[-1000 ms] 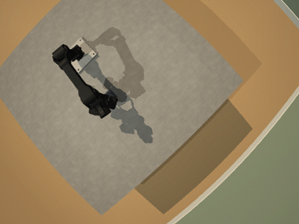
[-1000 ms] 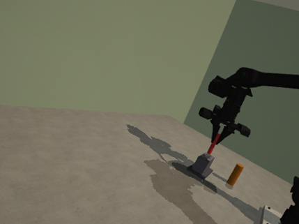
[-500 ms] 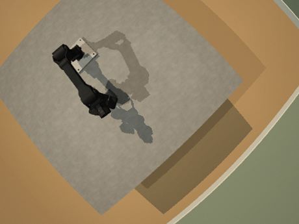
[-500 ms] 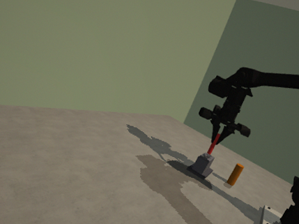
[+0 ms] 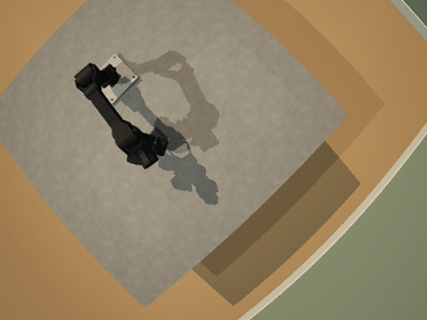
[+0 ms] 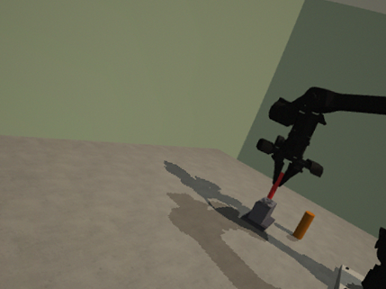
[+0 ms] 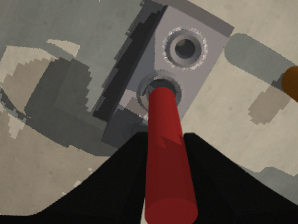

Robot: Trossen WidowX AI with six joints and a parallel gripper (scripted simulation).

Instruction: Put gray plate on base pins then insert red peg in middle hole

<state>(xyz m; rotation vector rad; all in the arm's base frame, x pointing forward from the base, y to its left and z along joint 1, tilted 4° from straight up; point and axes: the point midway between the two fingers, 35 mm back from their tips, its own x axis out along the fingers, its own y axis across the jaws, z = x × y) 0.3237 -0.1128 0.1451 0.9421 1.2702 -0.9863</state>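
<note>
Right now my gripper tip is 12 cm past the orange cylinder, 4 cm to the left of it and 7 cm above it. The rest, counted from my gripper tip: red peg: right at my gripper tip.
</note>
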